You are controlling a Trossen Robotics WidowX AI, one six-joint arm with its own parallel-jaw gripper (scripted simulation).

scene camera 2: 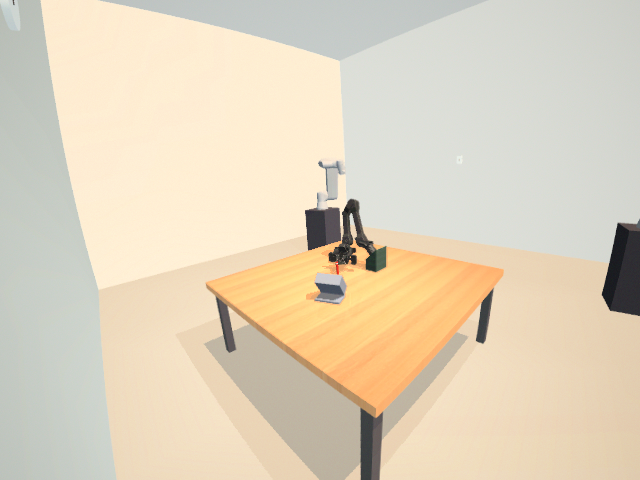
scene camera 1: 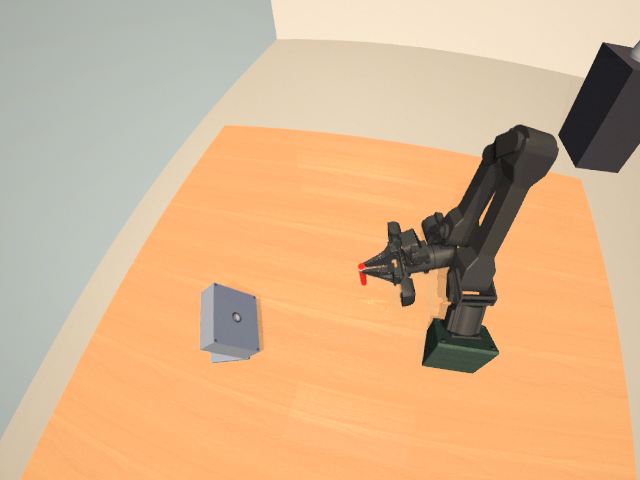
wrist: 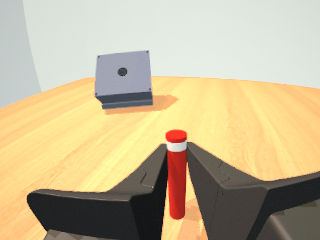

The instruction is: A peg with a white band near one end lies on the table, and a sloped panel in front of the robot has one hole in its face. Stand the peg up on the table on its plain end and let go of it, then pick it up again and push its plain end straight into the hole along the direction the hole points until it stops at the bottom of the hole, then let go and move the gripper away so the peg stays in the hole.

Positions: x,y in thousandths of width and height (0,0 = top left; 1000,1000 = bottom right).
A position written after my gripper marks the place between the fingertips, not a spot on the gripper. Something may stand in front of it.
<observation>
In view: my gripper (scene camera 1: 565,559), a red peg (wrist: 552,590) and a grey sloped panel (scene camera 1: 376,709).
My gripper is seen too in the wrist view (wrist: 552,619). The grey sloped panel also shows in the wrist view (wrist: 345,365).
</observation>
